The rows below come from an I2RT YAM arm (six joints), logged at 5 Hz.
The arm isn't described. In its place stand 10 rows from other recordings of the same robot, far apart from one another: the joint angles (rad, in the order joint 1, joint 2, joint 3, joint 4, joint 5, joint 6), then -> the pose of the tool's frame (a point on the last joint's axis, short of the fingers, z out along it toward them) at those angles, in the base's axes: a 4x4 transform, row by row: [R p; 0 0 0 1], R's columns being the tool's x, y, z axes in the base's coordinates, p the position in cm.
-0.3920, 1.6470, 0.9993, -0.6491, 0.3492, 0.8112 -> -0.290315, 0.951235, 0.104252, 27.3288; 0.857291, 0.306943, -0.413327, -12.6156; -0.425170, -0.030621, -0.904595, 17.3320; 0, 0, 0, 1
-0.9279, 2.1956, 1.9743, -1.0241, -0.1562, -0.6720 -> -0.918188, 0.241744, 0.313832, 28.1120; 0.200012, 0.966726, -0.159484, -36.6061; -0.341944, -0.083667, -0.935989, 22.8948; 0, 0, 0, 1
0.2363, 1.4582, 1.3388, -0.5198, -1.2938, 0.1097 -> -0.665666, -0.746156, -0.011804, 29.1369; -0.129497, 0.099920, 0.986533, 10.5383; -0.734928, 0.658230, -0.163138, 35.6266; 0, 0, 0, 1
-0.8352, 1.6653, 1.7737, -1.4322, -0.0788, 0.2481 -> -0.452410, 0.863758, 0.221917, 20.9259; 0.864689, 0.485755, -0.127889, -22.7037; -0.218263, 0.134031, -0.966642, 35.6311; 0, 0, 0, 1
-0.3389, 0.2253, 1.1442, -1.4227, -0.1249, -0.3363 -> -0.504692, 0.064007, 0.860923, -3.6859; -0.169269, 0.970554, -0.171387, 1.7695; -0.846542, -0.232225, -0.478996, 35.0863; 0, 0, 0, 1
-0.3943, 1.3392, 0.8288, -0.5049, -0.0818, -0.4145 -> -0.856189, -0.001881, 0.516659, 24.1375; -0.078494, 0.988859, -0.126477, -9.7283; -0.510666, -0.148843, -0.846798, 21.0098; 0, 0, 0, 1
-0.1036, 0.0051, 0.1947, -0.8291, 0.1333, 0.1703 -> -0.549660, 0.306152, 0.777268, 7.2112; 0.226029, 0.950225, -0.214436, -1.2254; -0.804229, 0.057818, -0.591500, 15.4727; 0, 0, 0, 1
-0.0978, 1.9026, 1.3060, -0.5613, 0.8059, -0.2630 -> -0.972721, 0.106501, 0.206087, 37.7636; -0.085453, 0.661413, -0.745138, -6.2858; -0.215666, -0.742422, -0.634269, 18.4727; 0, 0, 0, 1
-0.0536, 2.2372, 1.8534, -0.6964, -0.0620, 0.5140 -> -0.755017, 0.454229, 0.472891, 48.3866; 0.531933, 0.845992, 0.036678, -2.3751; -0.383401, 0.279239, -0.880357, 18.8302; 0, 0, 0, 1
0.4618, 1.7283, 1.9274, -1.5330, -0.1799, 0.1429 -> -0.929162, -0.347177, 0.126988, 27.9424; -0.305927, 0.914988, 0.263068, 14.6183; -0.207524, 0.205584, -0.956383, 37.5525; 0, 0, 0, 1
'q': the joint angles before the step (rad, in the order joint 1, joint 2, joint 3, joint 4, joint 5, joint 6). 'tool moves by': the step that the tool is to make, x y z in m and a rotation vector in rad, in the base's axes. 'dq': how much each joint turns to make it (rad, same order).
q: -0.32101, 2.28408, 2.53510, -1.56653, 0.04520, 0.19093
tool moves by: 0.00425, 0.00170, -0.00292, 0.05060, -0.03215, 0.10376
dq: -0.00001, 0.00154, -0.01220, 0.02860, -0.08316, -0.08508
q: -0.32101, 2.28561, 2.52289, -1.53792, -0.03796, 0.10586
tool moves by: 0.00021, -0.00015, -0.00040, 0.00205, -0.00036, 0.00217
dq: -0.00038, 0.00077, -0.00039, 0.00078, -0.00267, -0.00191
